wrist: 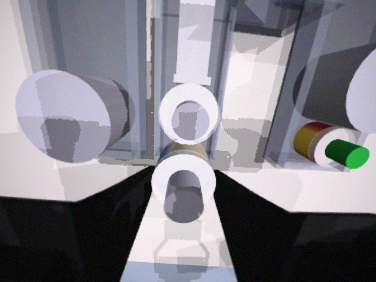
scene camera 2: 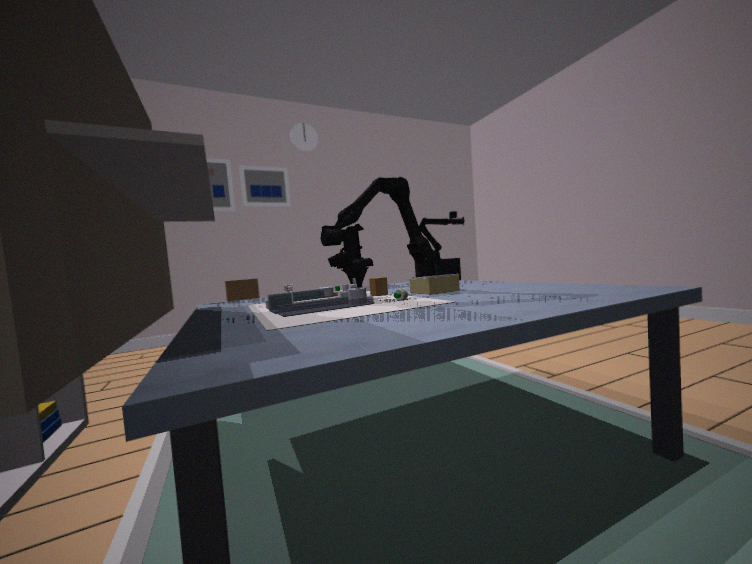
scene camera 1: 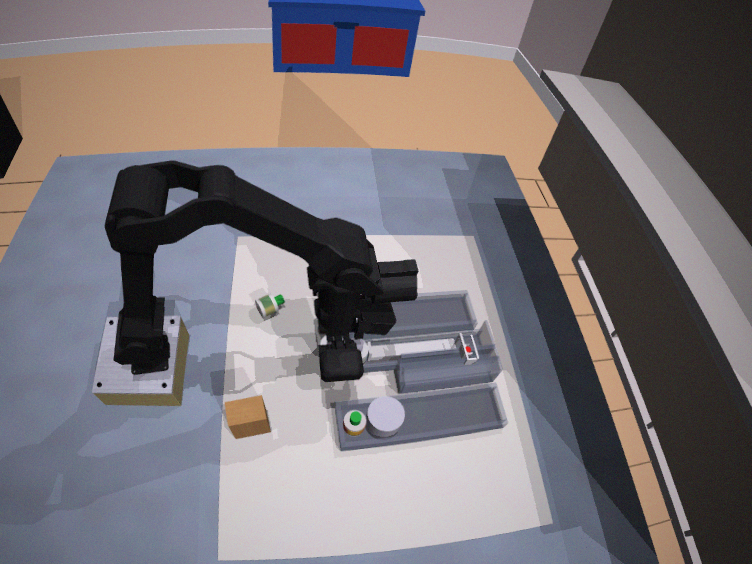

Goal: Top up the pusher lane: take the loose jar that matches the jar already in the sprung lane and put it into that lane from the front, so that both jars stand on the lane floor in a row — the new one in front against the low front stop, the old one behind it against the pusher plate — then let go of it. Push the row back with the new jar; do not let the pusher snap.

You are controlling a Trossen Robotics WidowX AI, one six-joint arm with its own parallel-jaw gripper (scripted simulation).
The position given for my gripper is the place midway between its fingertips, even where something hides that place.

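Note:
A box [scene camera 1: 247, 417] is in sight, and so is a wide cylinder [scene camera 1: 385, 415]. I also see a wide cylinder [wrist: 72, 117]. Then there is my gripper [scene camera 1: 332, 348], which I find again [scene camera 2: 356, 287] and also from the wrist, where I see the gripper [wrist: 183, 173]. The wrist view does not show the box, which is hidden by my gripper.

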